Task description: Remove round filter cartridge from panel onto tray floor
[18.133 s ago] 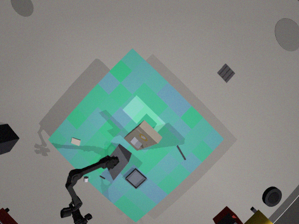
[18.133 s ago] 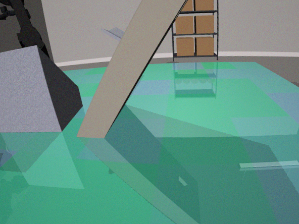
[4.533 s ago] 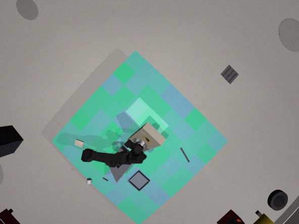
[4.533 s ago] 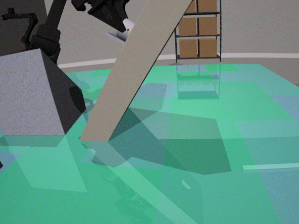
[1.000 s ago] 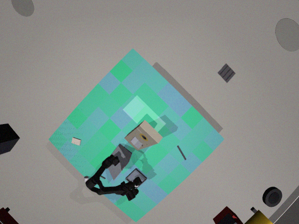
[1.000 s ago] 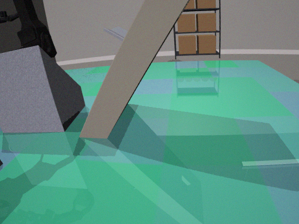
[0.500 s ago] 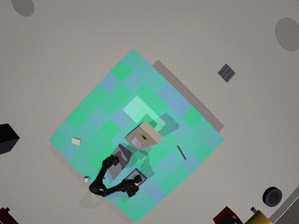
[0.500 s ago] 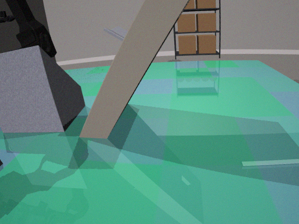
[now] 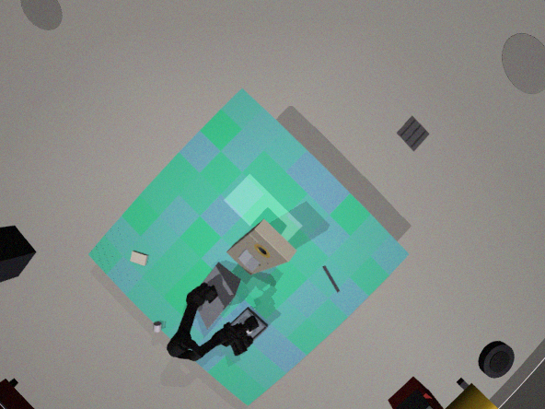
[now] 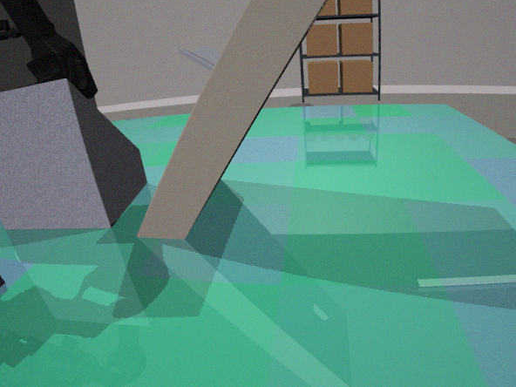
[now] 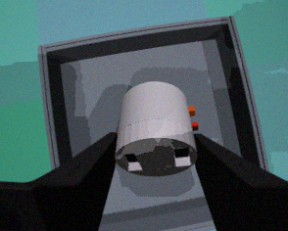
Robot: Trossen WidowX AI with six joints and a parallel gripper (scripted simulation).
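The round grey filter cartridge lies right at my gripper tip. Round my gripper tip: small beige box: 69 cm to the left, 16 cm behind, 4 cm below; then dark-rimmed tray: 4 cm below, 1 cm to the right.
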